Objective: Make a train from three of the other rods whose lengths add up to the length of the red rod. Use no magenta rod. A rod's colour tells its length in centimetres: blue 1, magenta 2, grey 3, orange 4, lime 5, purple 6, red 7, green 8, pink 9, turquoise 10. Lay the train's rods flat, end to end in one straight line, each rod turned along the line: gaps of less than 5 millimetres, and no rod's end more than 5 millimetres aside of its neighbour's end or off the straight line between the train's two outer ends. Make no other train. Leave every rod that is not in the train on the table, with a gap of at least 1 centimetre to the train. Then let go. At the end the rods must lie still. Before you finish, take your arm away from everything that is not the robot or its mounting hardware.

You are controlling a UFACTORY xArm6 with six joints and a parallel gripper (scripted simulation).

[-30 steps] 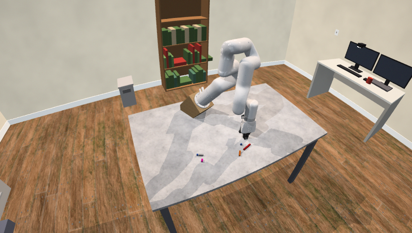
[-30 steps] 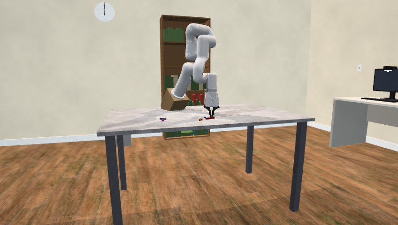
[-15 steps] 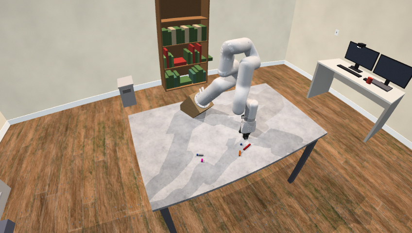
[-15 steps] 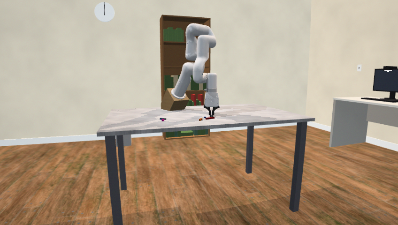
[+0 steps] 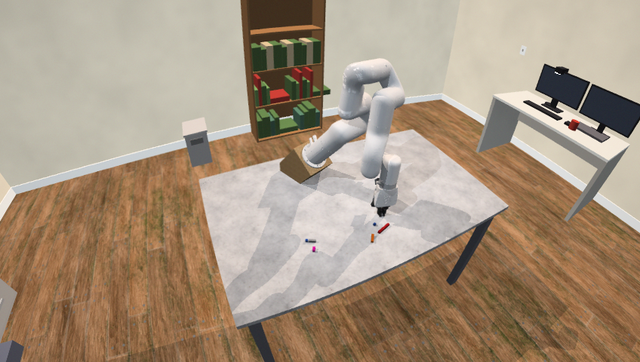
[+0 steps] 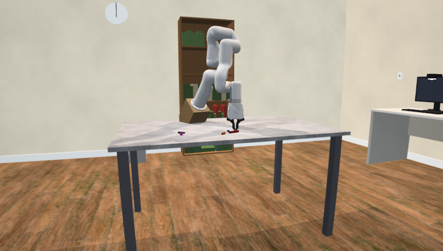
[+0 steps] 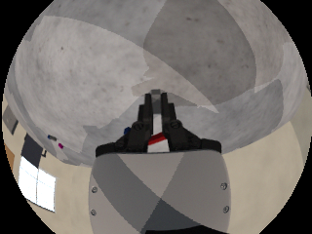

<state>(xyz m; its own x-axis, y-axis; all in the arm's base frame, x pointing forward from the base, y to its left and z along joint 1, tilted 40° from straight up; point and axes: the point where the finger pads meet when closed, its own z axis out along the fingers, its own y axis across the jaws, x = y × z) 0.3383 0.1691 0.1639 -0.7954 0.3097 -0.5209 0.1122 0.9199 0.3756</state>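
The magenta rod is 34 cm to the right of my hand, 10 cm ahead of it and 2 cm below it. Round my hand: red rod 8 cm ahead, 3 cm to the right, 2 cm below; orange rod 12 cm ahead, 10 cm to the right, 2 cm below.
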